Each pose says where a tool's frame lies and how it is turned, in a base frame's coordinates. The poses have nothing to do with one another.
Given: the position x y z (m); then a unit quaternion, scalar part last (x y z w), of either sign.
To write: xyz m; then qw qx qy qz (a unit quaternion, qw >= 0). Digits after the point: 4 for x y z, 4 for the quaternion.
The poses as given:
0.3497 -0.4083 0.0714 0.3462 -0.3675 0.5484 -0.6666
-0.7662 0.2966 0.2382 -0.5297 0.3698 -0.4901 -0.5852
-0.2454 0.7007 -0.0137 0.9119 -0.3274 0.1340 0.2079
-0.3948 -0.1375 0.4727 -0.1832 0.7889 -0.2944 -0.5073
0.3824 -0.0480 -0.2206 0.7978 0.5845 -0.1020 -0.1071
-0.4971 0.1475 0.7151 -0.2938 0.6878 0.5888 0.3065
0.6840 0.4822 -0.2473 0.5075 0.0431 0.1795 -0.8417
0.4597 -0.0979 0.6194 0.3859 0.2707 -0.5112 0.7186
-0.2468 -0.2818 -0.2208 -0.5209 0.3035 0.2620 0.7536
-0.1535 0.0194 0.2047 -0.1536 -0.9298 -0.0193 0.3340
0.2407 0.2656 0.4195 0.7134 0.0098 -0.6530 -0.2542
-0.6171 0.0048 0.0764 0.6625 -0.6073 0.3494 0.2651
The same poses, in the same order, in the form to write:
0.3497 -0.4083 0.0714 0.6666 -0.3462 0.3675 -0.5484
-0.7662 0.2966 0.2382 0.5852 0.5297 -0.3698 0.4901
-0.2454 0.7007 -0.0137 0.2079 0.9119 -0.3274 0.1340
-0.3948 -0.1375 0.4727 0.5073 0.1832 -0.7889 0.2944
0.3824 -0.0480 -0.2206 0.1071 -0.7978 -0.5845 0.1020
-0.4971 0.1475 0.7151 0.3065 -0.2938 0.6878 0.5888
0.6840 0.4822 -0.2473 0.8417 -0.5075 -0.0431 -0.1795
0.4597 -0.0979 0.6194 0.7186 0.3859 0.2707 -0.5112
-0.2468 -0.2818 -0.2208 0.7536 -0.5209 0.3035 0.2620
-0.1535 0.0194 0.2047 0.3340 -0.1536 -0.9298 -0.0193
0.2407 0.2656 0.4195 0.2542 -0.7134 -0.0098 0.6530
-0.6171 0.0048 0.0764 0.2651 0.6625 -0.6073 0.3494

